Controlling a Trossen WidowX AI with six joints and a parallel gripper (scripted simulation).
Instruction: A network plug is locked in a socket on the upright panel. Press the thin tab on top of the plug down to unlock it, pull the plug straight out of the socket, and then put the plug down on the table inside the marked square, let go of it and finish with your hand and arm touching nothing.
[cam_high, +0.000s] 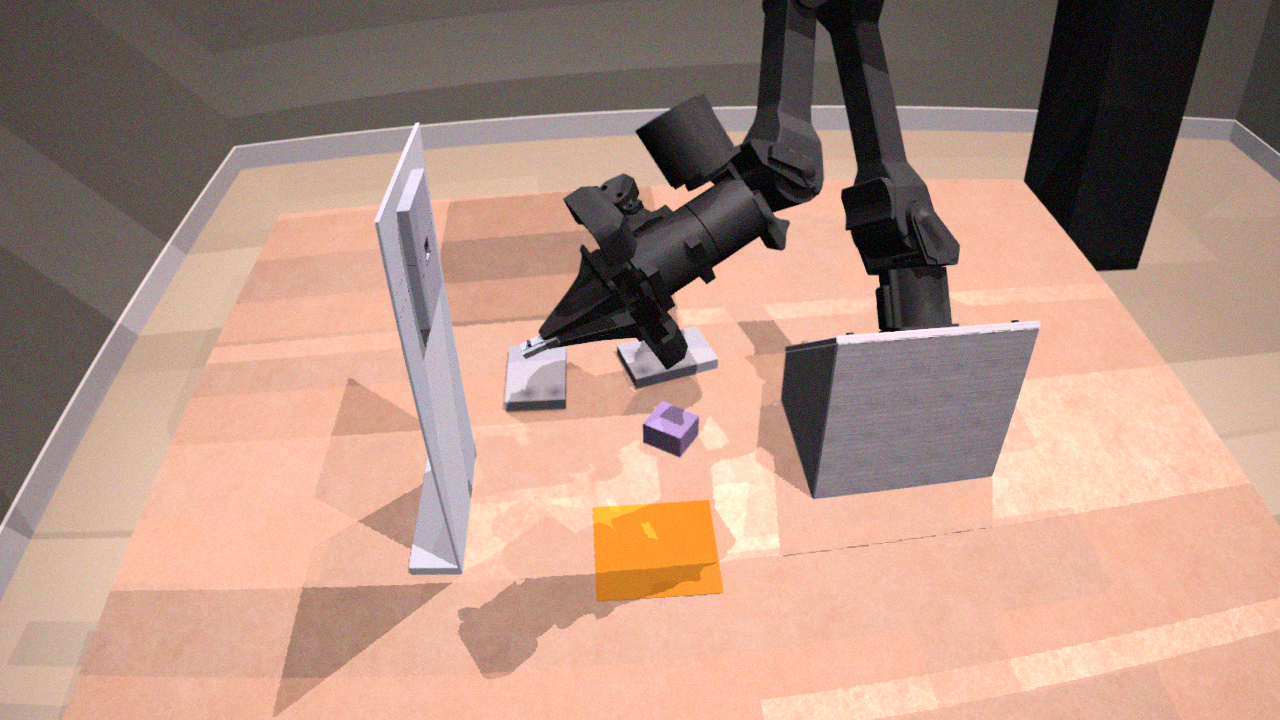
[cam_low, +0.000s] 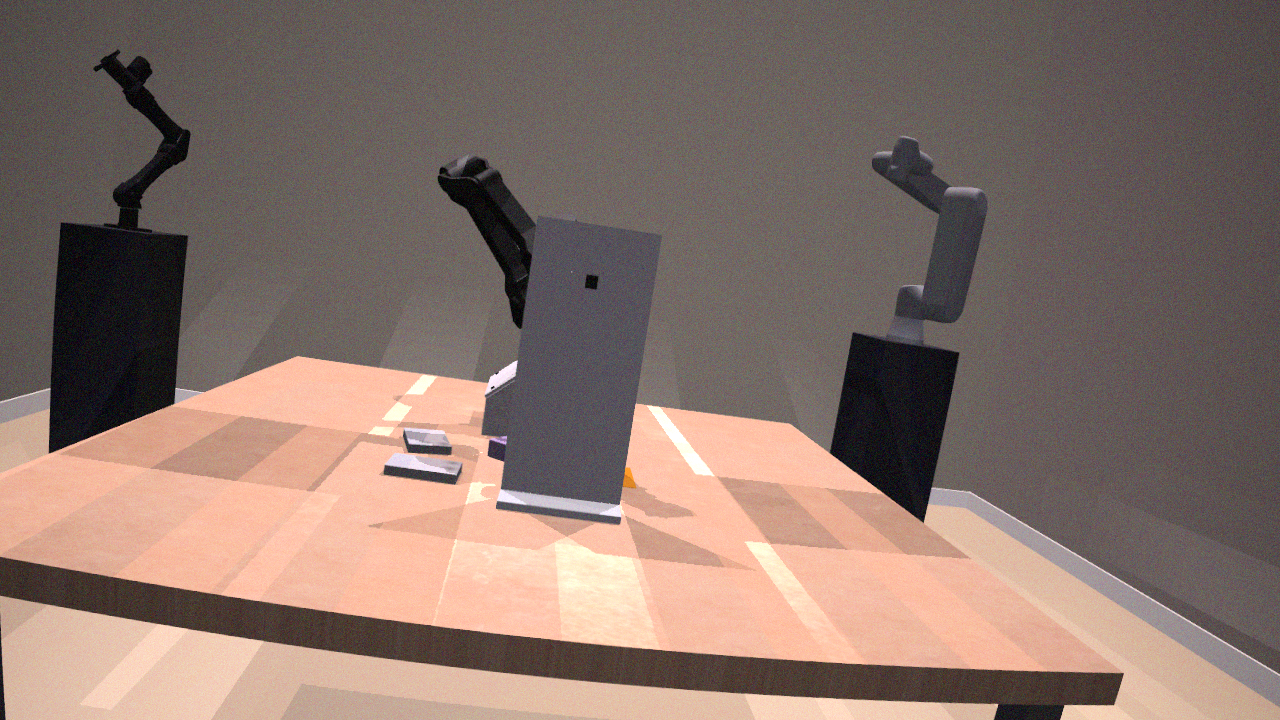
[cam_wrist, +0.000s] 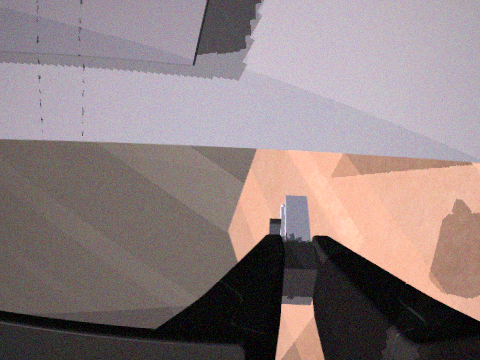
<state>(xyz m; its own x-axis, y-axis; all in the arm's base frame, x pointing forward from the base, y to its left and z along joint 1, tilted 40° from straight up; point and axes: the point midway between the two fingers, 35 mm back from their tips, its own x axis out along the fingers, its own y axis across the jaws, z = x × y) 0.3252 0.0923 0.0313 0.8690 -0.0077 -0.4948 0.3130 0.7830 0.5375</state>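
The orange marked square lies 9 cm behind my gripper tip, 3 cm to the left of it and 25 cm below it. Round my gripper tip: grey panel 11 cm ahead, 5 cm to the right, 7 cm below; grey network plug 1 cm ahead.
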